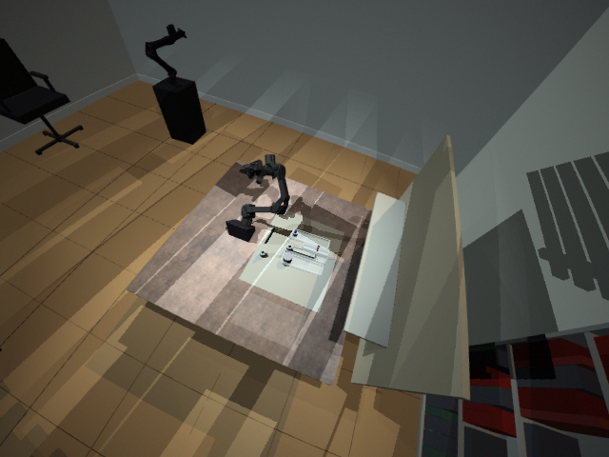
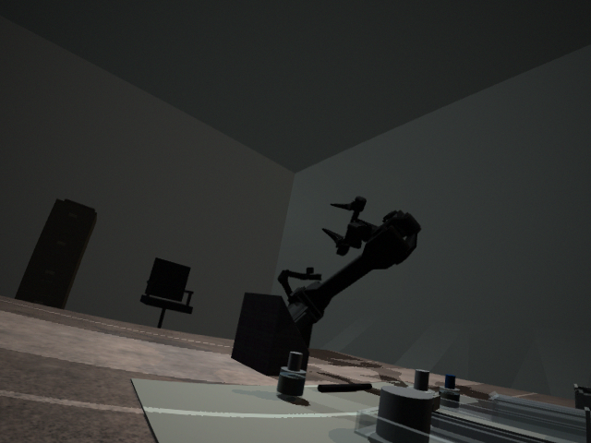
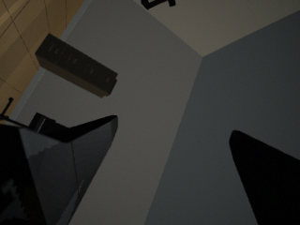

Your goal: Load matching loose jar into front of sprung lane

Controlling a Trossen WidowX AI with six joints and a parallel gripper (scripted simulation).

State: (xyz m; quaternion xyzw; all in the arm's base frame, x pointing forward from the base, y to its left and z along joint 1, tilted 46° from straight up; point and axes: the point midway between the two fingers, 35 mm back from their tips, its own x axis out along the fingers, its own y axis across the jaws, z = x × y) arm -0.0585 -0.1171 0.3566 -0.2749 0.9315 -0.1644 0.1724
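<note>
The thin dark rod is 44 cm below my gripper tip, 23 cm ahead of it and 12 cm to the right of it. From my gripper tip the other things lie so: pale mat: 46 cm ahead, 44 cm below, 18 cm to the right; clear lane: 55 cm ahead, 42 cm below, 15 cm to the right.
</note>
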